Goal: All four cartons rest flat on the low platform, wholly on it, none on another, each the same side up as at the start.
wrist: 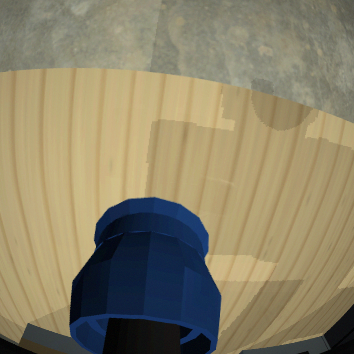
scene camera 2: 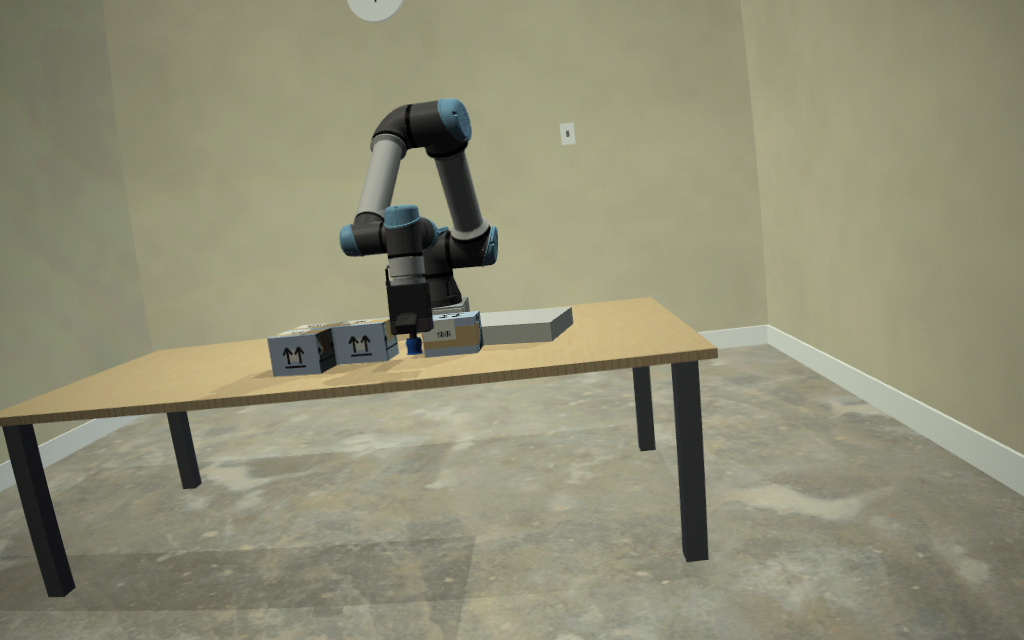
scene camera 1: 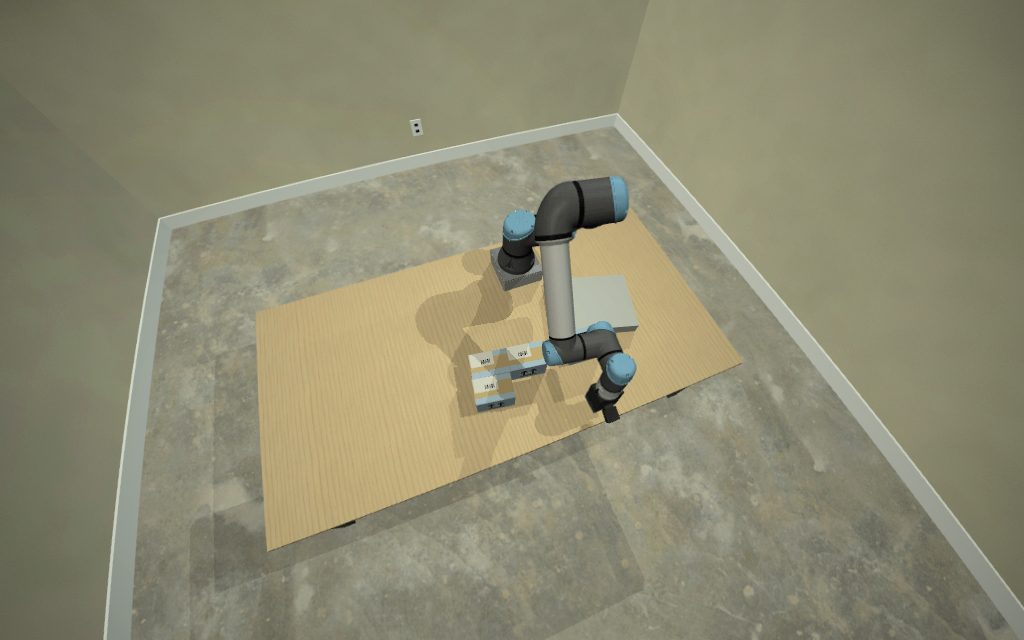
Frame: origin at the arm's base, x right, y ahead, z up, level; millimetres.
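Seen in the pictures: hand, tool point: [wrist: 150, 247] [scene camera 2: 415, 353]; arm's base, link origin: [scene camera 2: 437, 303] [scene camera 1: 516, 259].
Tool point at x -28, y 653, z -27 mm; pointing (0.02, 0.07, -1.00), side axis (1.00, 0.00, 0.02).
Note:
Offsets run from my tool point to a thing's top centre. Level surfaces: height alone.
My suction cup [scene camera 2: 413, 345] [wrist: 150, 272] is empty, low over the table between two cartons; bare wood shows beyond it in the wrist view. Three blue-and-tan cartons stand together on the table: a front one @[dx +310, dy -170, dz +50 mm] [scene camera 1: 494, 388] [scene camera 2: 294, 356], one behind it @[dx +292, dy -258, dz +50 mm] [scene camera 1: 483, 362], and one to the right [scene camera 1: 527, 359] [scene camera 2: 360, 344]. A fourth carton @[dx -60, dy -219, dz +43 mm] [scene camera 2: 466, 338] stands right of the cup, label facing scene camera 2 and arrows on its top; the arm hides it in scene camera 1. The low grey platform @[dx -181, dy -370, dz +2 mm] [scene camera 1: 615, 301] [scene camera 2: 521, 329] lies right of it, with no carton seen on it.
The arm base [scene camera 1: 516, 275] stands at the back of the wooden table @[dz -46 mm] [scene camera 1: 339, 422] [scene camera 2: 573, 355]. The arm's forearm passes over the platform's left side in scene camera 1. The front table edge lies near the wrist. Carton edges show at the bottom corners of the wrist view.

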